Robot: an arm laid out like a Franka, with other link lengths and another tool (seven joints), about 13 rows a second.
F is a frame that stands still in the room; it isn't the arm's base.
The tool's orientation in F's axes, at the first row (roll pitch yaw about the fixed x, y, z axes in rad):
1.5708 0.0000 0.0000
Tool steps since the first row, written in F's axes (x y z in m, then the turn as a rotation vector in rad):
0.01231 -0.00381 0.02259 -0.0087 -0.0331 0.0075
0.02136 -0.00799 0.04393 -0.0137 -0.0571 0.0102
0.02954 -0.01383 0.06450 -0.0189 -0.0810 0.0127
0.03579 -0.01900 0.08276 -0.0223 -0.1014 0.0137
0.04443 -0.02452 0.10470 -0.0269 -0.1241 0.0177
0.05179 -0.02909 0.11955 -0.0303 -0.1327 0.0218
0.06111 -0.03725 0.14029 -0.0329 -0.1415 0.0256
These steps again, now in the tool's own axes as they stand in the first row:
0.01231 0.02259 0.00381 -0.0087 0.0075 0.0331
0.02136 0.04393 0.00799 -0.0137 0.0102 0.0571
0.02954 0.06450 0.01383 -0.0189 0.0127 0.0810
0.03579 0.08276 0.01900 -0.0223 0.0137 0.1014
0.04443 0.10470 0.02452 -0.0269 0.0177 0.1241
0.05179 0.11955 0.02909 -0.0303 0.0218 0.1327
0.06111 0.14029 0.03725 -0.0329 0.0256 0.1415

